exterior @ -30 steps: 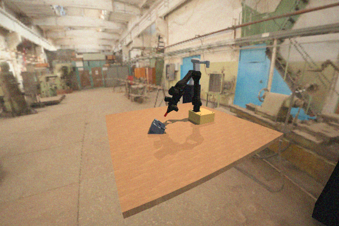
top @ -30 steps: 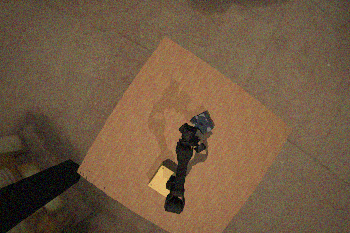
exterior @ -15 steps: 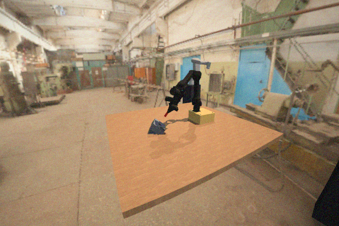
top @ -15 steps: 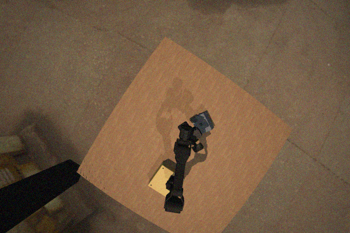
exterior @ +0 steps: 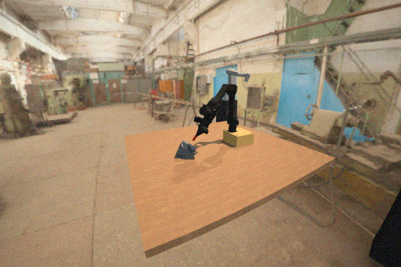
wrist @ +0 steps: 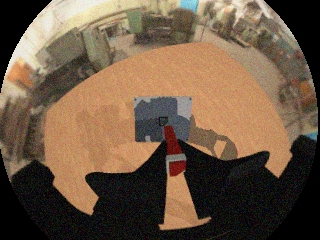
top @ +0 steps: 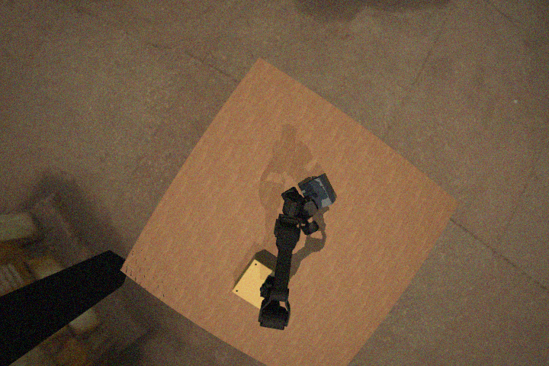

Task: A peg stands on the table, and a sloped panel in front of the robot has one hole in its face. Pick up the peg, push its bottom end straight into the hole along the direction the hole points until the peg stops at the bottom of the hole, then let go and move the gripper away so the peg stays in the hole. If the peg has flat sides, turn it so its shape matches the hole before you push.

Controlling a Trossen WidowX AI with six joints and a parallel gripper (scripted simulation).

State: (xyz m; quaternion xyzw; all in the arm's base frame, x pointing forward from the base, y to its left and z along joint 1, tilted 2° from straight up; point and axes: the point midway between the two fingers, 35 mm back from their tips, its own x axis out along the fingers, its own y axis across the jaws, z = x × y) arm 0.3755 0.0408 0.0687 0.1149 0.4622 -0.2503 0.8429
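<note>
Now: the sloped panel 6 cm ahead of my gripper tip, 4 cm to the right of it and 10 cm below it. From my gripper tip the other things lie so: red peg (1 cm behind, 1 cm to the left, 1 cm above).
</note>
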